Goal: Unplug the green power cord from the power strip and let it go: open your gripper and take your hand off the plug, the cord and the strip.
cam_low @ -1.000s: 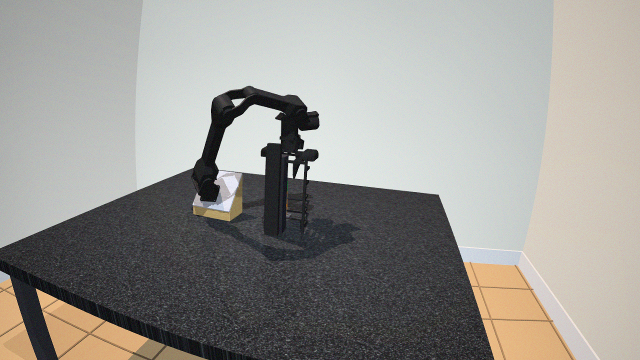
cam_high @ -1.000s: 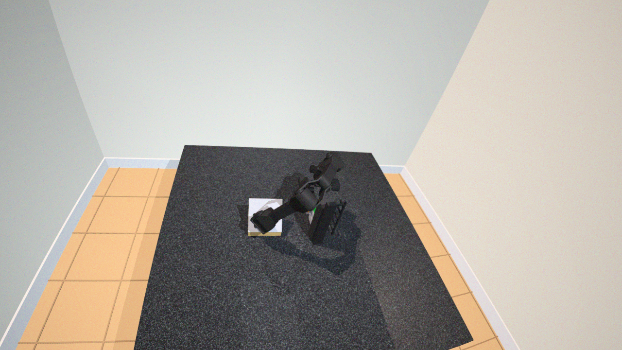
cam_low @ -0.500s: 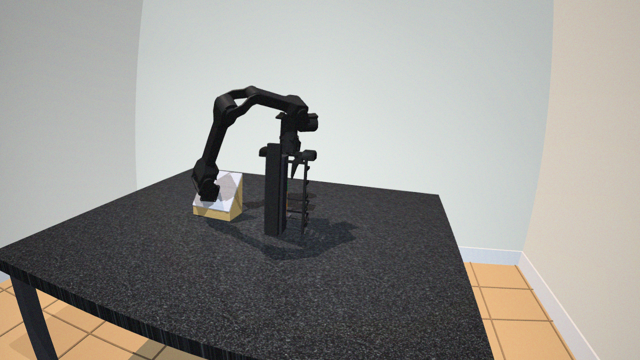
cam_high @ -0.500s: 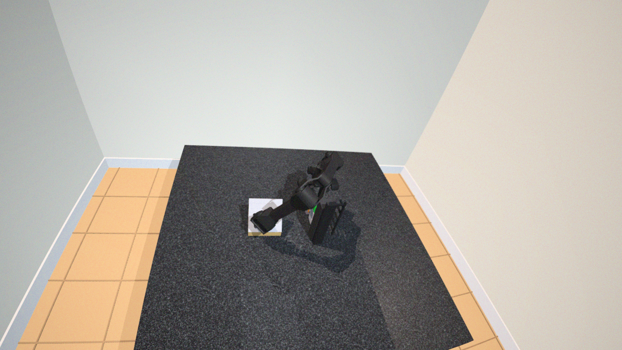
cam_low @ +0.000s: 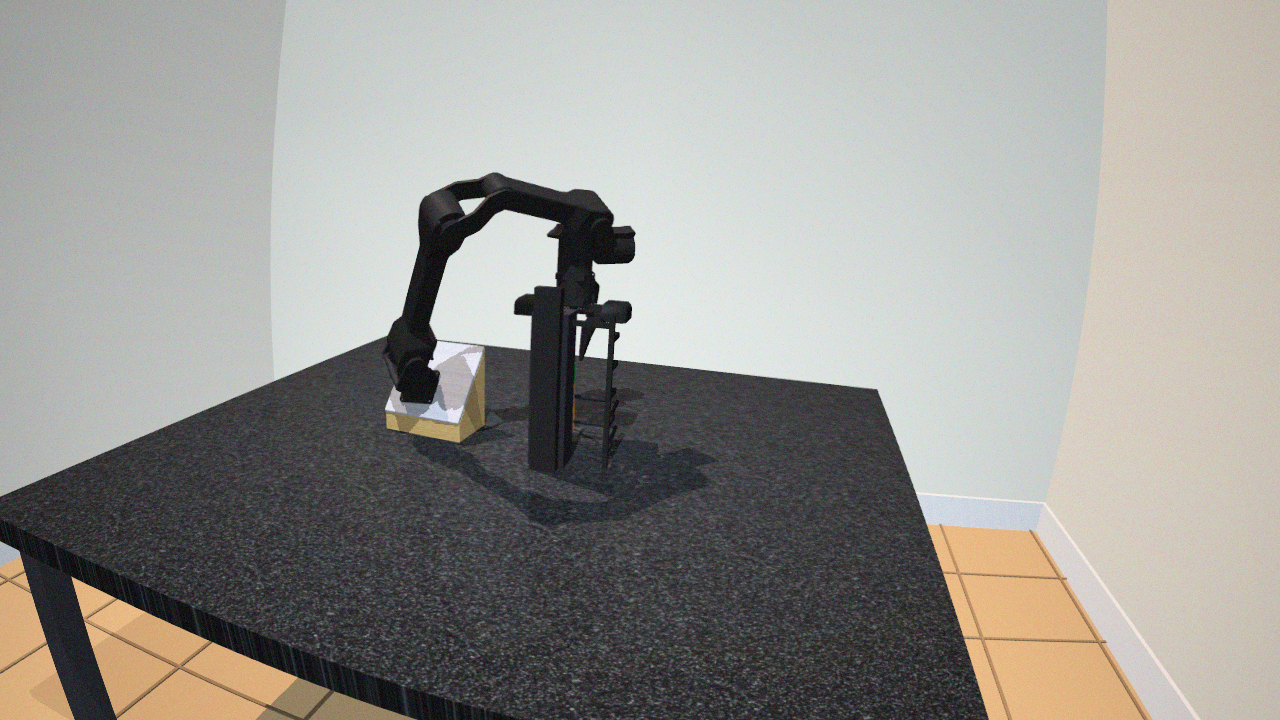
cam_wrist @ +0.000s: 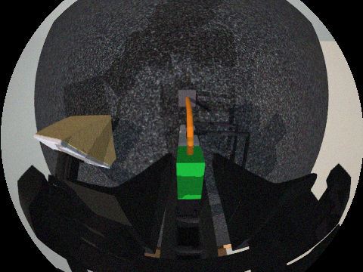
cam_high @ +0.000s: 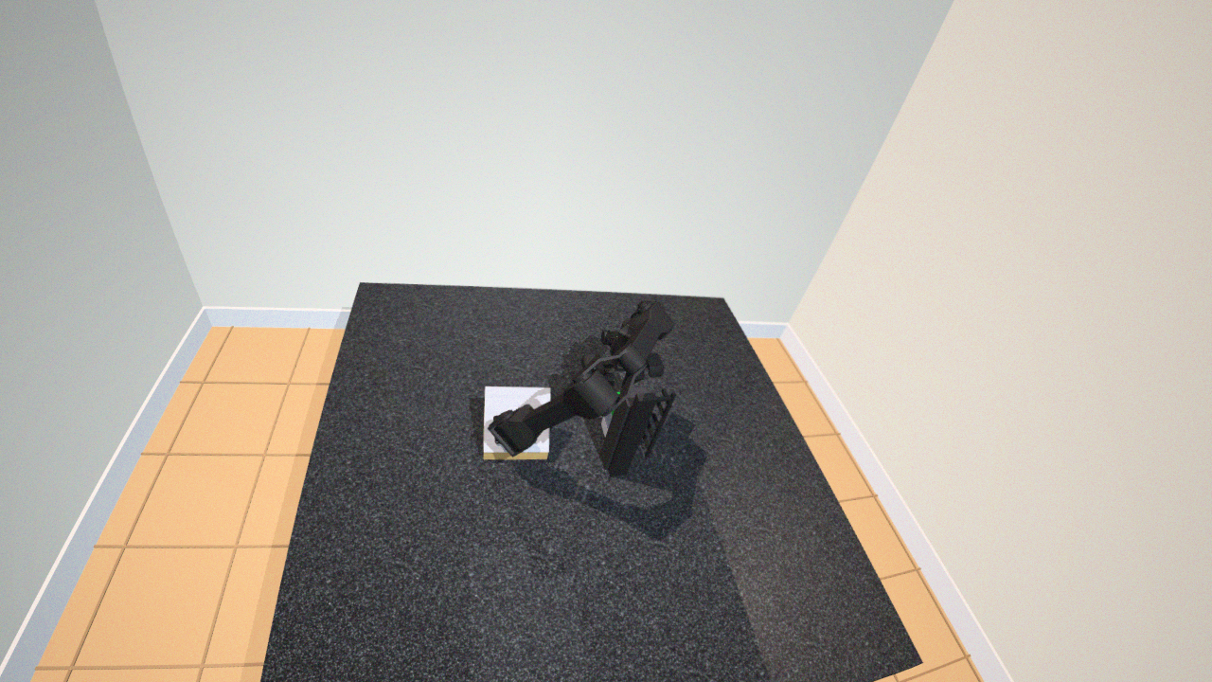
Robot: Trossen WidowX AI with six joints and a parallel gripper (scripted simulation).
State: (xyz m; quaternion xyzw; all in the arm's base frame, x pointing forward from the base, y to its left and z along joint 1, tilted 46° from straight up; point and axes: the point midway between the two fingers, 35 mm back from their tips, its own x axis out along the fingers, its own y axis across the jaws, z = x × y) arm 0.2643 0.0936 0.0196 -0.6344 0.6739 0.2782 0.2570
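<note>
The green plug lies 5 cm to the right of my gripper tip and 1 cm below it. Also, from my gripper tip: black power strip post (14 cm to the right).
</note>
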